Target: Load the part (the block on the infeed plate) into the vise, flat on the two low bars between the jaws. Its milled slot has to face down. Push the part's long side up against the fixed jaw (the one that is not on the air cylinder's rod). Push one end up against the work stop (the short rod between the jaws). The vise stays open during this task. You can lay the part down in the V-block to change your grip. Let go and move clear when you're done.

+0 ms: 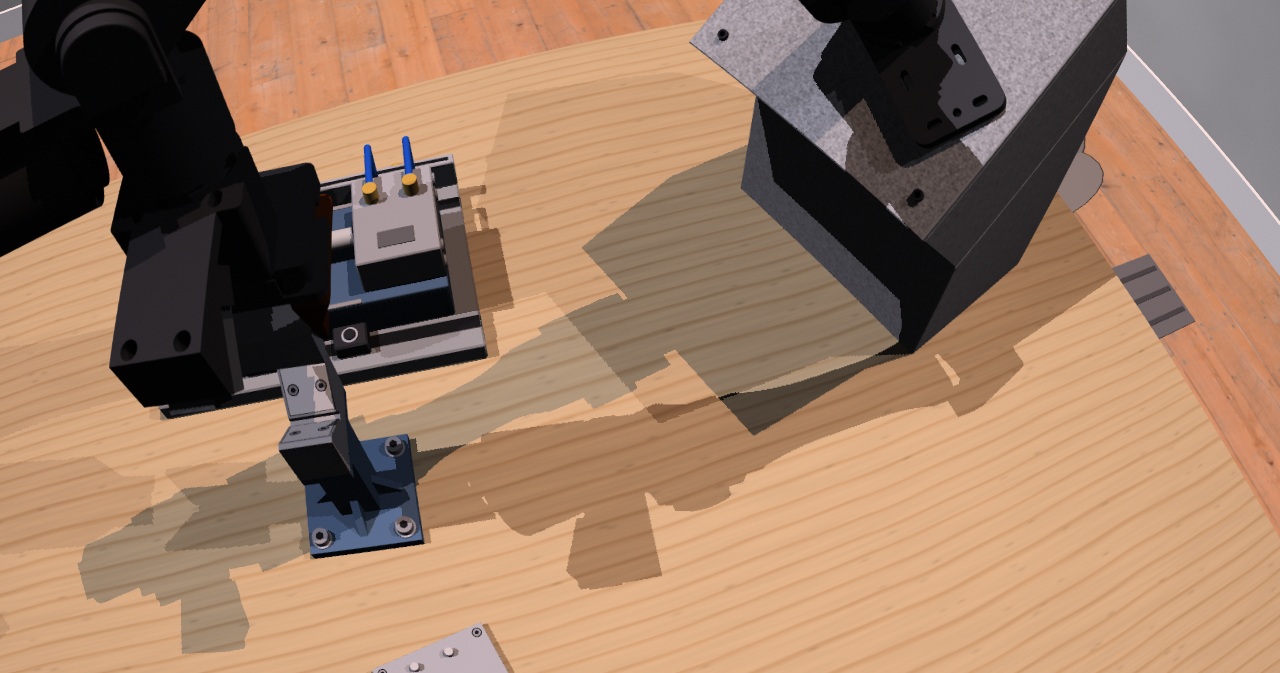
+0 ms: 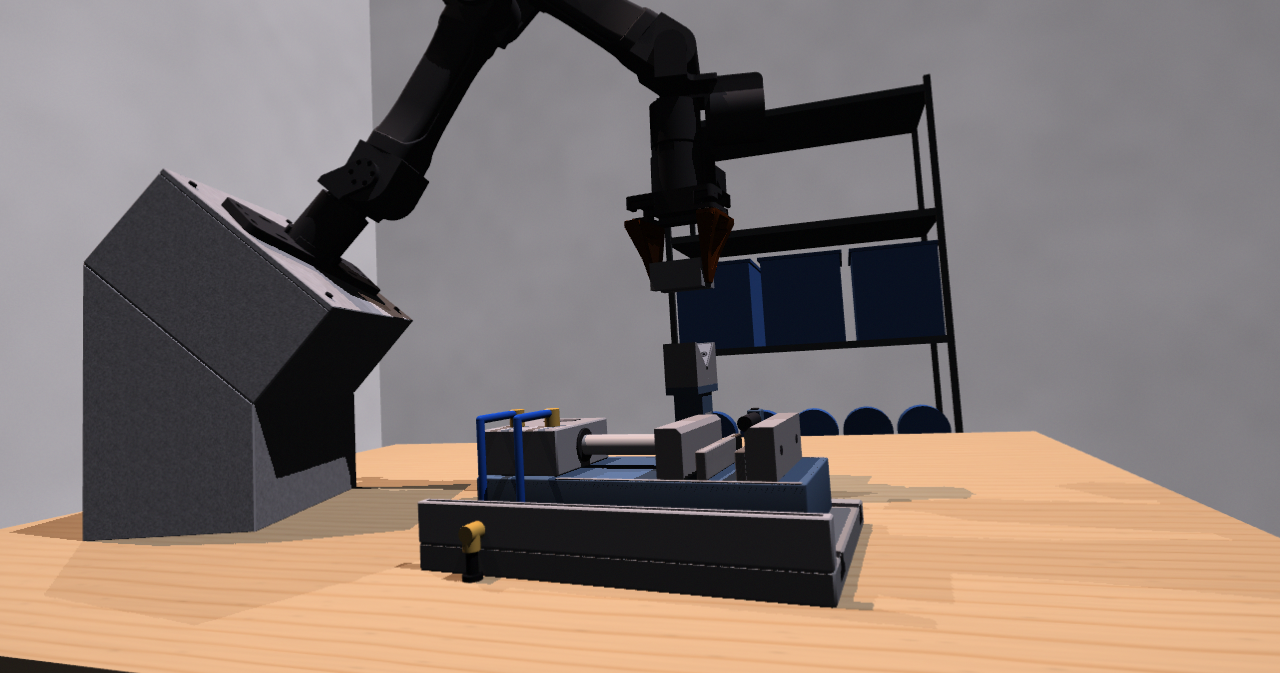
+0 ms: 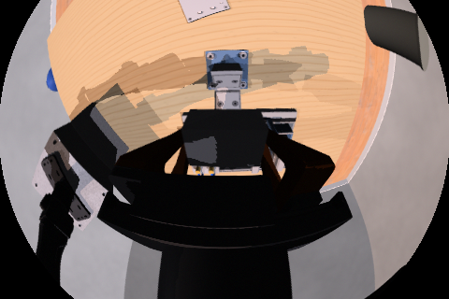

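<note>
Right now my hand is 150 mm short of the fixed jaw, 170 mm to the left of it and 160 mm above it. Also, from my hand: cylinder rod: 40 mm ahead, 190 mm to the right, 160 mm below; grey part: right at my hand; work stop rod: 120 mm ahead, 130 mm to the right, 140 mm below.
</note>
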